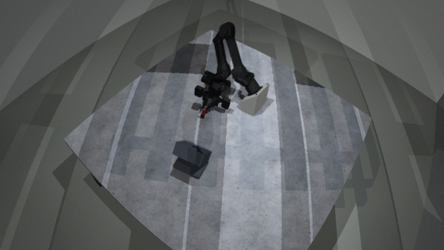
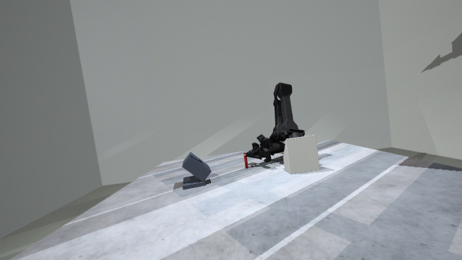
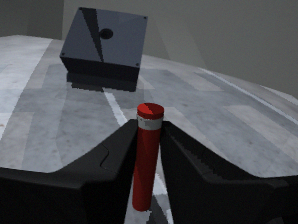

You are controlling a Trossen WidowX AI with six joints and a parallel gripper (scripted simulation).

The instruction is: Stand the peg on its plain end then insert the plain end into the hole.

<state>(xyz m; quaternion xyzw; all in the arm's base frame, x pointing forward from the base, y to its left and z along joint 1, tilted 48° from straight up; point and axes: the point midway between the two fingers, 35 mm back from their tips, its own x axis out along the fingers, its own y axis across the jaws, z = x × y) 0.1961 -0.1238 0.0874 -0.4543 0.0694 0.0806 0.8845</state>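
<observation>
My gripper tip is now 10 mm above the red peg. Round my gripper tip: dark base plate: 250 mm ahead, 120 mm to the left, 60 mm below; then dark sloped panel: 230 mm ahead, 120 mm to the left, 10 mm above.
</observation>
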